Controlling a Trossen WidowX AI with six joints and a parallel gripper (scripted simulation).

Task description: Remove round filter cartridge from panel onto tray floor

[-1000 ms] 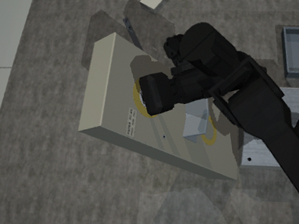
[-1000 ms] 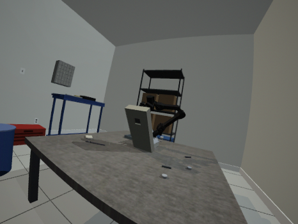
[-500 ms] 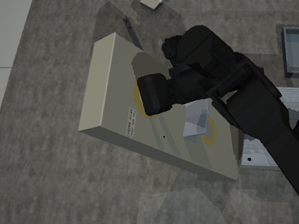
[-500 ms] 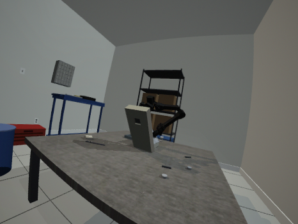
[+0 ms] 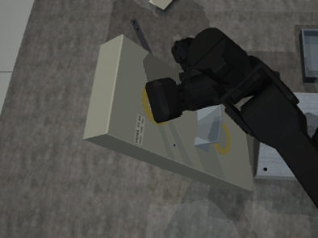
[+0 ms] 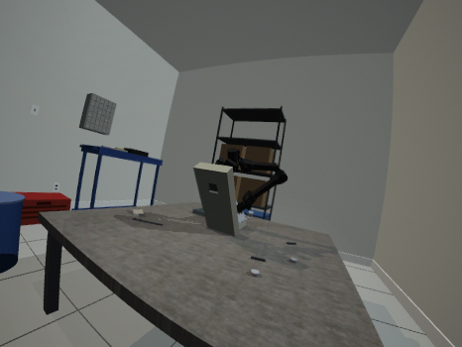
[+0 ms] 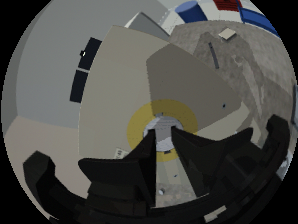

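Right now my gripper tip is 10 mm short of the round filter cartridge and 10 mm above it. Round my gripper tip: block (480 mm to the right, 270 mm below, 120 mm ahead); then tray (370 mm behind, 340 mm to the right, 270 mm below).
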